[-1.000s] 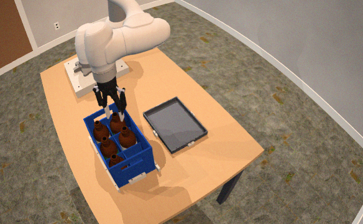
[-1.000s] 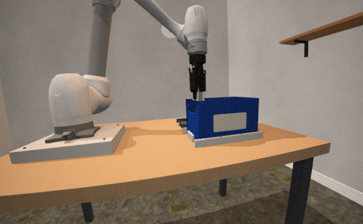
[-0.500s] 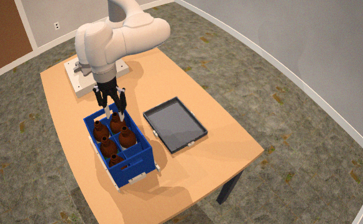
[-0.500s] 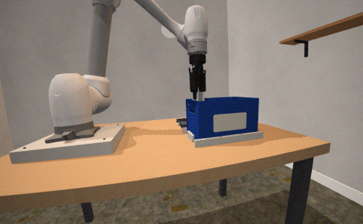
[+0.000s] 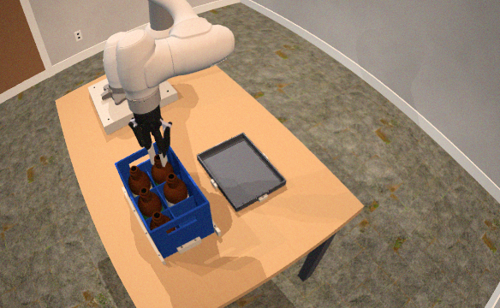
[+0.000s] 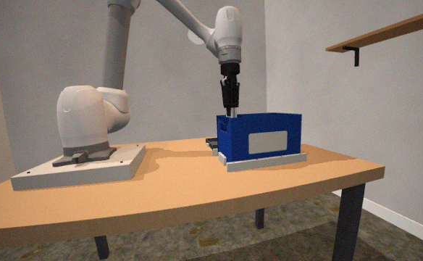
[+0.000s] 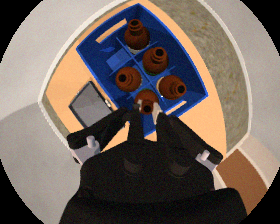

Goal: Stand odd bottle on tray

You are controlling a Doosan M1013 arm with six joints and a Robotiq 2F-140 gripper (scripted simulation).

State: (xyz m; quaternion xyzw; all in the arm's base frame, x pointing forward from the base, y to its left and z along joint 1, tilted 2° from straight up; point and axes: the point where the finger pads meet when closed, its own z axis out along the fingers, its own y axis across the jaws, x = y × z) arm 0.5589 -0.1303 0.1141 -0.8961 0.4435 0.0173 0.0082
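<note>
Right now my hand is 9 cm above the blue crate, 8 cm short of it and 5 cm to the left of it. Also, from my hand: bottle 10 cm to the right, 9 cm below, 7 cm ahead; dark tray 23 cm to the left, 16 cm below, 11 cm ahead.
</note>
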